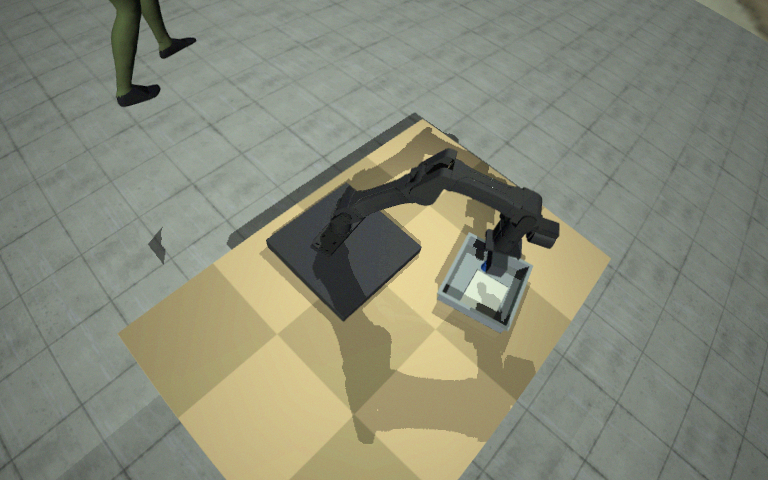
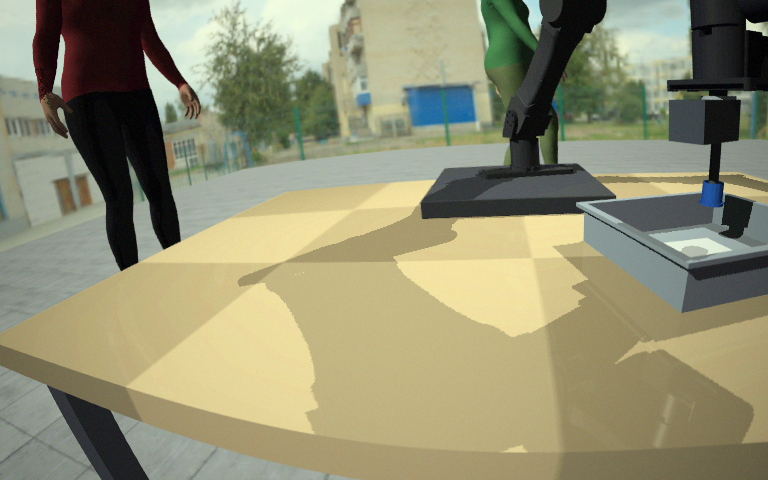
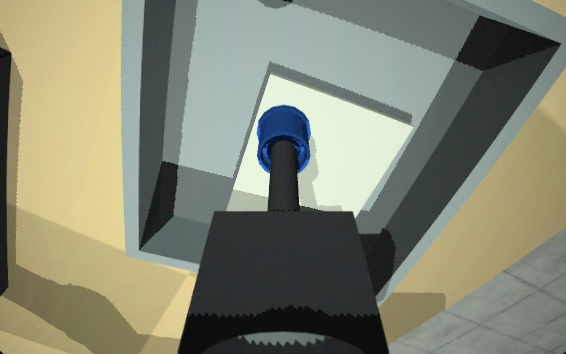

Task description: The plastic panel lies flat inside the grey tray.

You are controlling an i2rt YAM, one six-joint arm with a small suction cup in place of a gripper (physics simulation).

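Frame: origin at the arm's base, x ahead, y left, z up, level; millimetres.
Seen in the pictures: end effector, tool point: [image 1: 485, 267] [image 2: 711, 203] [image 3: 283, 129]; arm's base, origin of the base link: [image 1: 340, 228] [image 2: 526, 173].
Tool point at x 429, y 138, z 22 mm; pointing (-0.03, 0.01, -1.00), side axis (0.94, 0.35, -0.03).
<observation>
Offsets run from my tool point to a thing's middle. Level surfaces: height alone.
A pale, square plastic panel {40 mm ahead, 59 mm right, 51 mm down} [image 1: 489, 289] [image 3: 345, 154] lies flat on the floor of the grey tray {23 mm ahead, 24 mm right, 32 mm down} [image 1: 455, 263] [image 3: 211, 70] [image 2: 603, 230]. My blue suction cup [image 1: 485, 267] [image 3: 284, 135] hangs a little above the panel near its edge, inside the tray, and holds nothing. Its shadow falls on the panel beside it.
The arm's dark base plate [image 1: 301, 243] [image 2: 515, 190] lies left of the tray on the tan checkered table {57 mm down} [image 1: 263, 390] [image 2: 358, 333]. A person in green [image 2: 511, 48] stands behind the base; another person [image 2: 158, 143] stands at far left. Tiled floor [image 1: 287, 71] surrounds the table.
</observation>
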